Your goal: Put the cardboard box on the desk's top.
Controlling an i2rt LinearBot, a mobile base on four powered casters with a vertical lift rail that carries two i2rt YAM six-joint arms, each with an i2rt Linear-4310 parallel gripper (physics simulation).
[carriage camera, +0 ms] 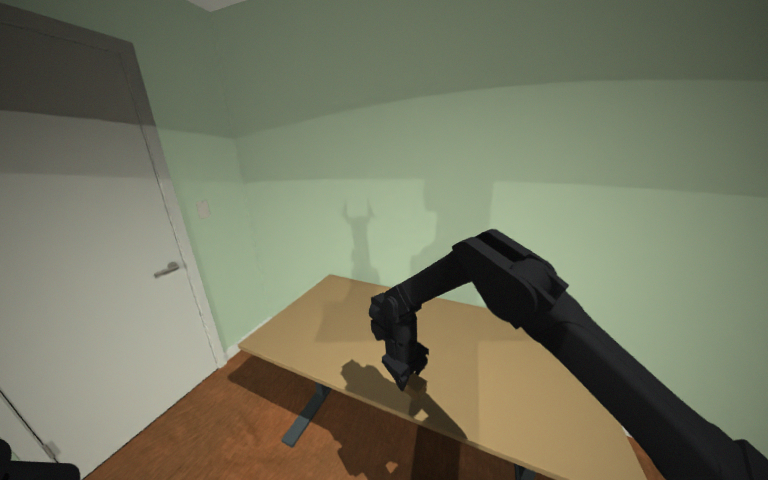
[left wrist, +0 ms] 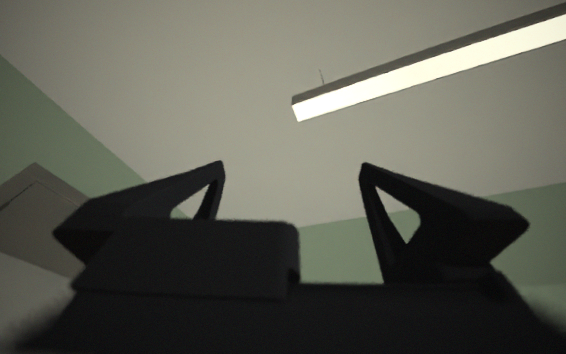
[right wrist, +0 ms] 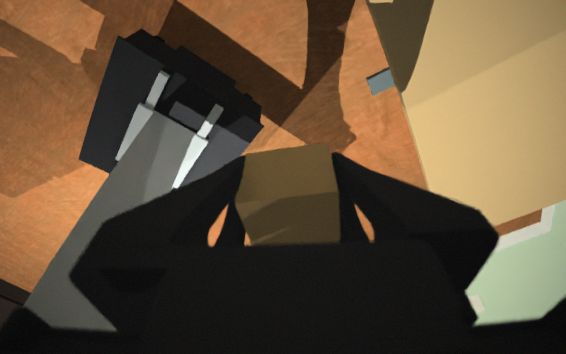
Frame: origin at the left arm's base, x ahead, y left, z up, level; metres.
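Where they show: left gripper, fingertip midpoint: (left wrist: 291, 169); right gripper, fingertip midpoint: (carriage camera: 406, 384) (right wrist: 289, 165).
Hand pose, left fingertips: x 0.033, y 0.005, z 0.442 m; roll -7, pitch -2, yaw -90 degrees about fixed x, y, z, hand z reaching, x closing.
After its pixels a point has its place.
The small brown cardboard box (carriage camera: 417, 386) @(x 0.314, y -0.431, z -0.103 m) (right wrist: 292, 175) @(x 0.353, y -0.403, z -0.115 m) is between the fingers of my right gripper (carriage camera: 411, 377) @(x 0.344, y -0.409, z -0.135 m) (right wrist: 289, 165) @(x 0.344, y -0.409, z -0.135 m), which is shut on it and points down. In the carriage view the box appears against the desk's top (carriage camera: 283, 339) @(x 0.821, y 0.139, z -0.435 m) (right wrist: 490, 130) @(x 0.449, y -0.810, z -0.435 m), near its front edge. In the right wrist view the box shows against the floor, with the desk's edge to its right and apart from it. My left gripper (left wrist: 291, 169) @(x 0.033, y 0.005, z 0.441 m) is open and empty, pointing up at the ceiling.
The robot's dark base (right wrist: 100, 105) @(x -0.254, y -0.113, z -0.856 m) and grey lift column (right wrist: 150, 155) @(x -0.150, y -0.336, z -0.635 m) stand left of the box in the right wrist view. A desk foot (carriage camera: 305, 416) (right wrist: 381, 82) shows beside the desk. A white door (carriage camera: 84, 254) @(x 0.920, y 1.079, z -0.025 m) is at the left, and a green wall (carriage camera: 623, 226) @(x 0.935, y -1.461, z 0.105 m) is behind the desk.
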